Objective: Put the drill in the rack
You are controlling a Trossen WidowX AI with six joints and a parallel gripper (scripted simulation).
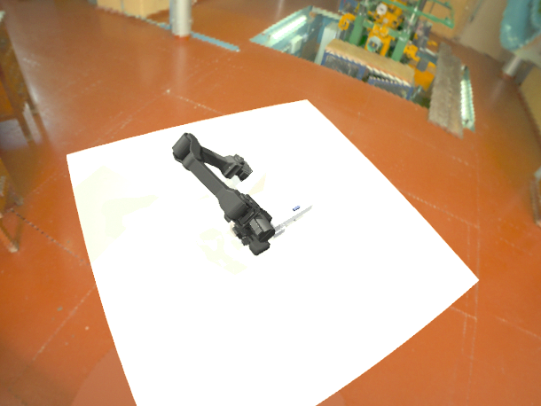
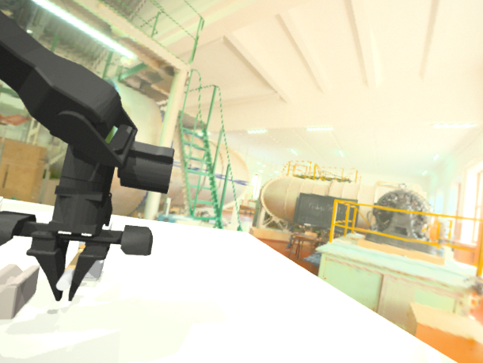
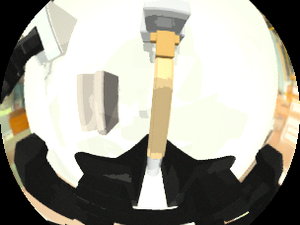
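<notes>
Now: gripper tip 40 mm to the right of the drill and 40 mm below it. Also, from my gripper tip: small blue key 230 mm to the left, 30 mm above, 20 mm behind; then grey slotted rack 80 mm behind, 30 mm to the left, 10 mm below; then pale grey drill block 200 mm to the left, 20 mm behind, 20 mm above.
</notes>
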